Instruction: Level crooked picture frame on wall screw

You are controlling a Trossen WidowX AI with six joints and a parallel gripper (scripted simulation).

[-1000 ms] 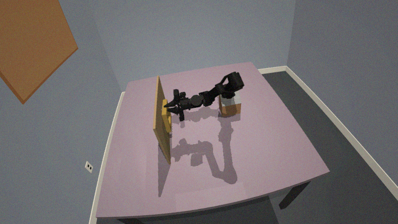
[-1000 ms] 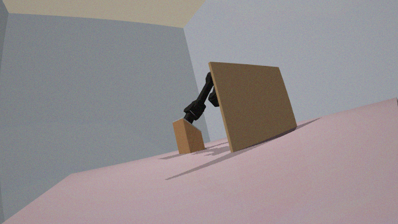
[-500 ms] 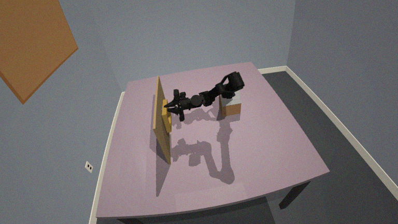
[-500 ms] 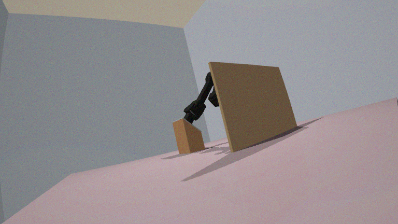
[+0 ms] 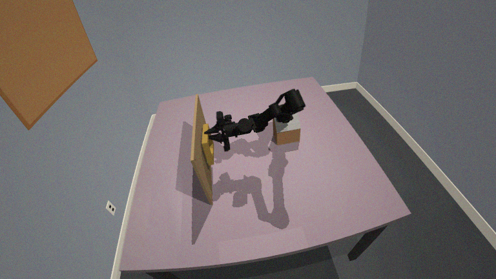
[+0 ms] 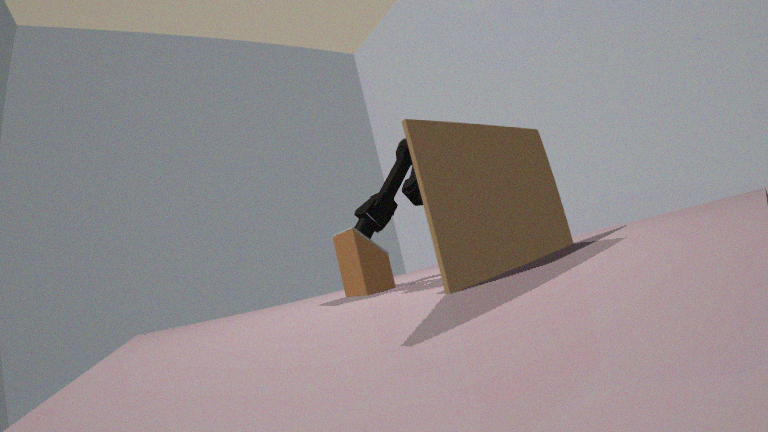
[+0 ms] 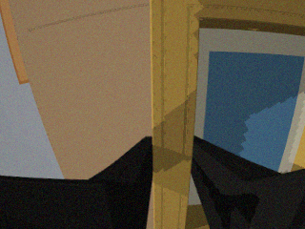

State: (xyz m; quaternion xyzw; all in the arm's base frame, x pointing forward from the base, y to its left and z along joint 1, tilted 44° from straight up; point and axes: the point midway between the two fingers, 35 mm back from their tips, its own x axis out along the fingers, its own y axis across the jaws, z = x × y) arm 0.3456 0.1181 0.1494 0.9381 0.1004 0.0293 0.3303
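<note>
Right now my gripper tip is 50 mm above the picture frame. The rest, counted from my gripper tip: brown wall panel (70 mm below, 20 mm ahead).
</note>
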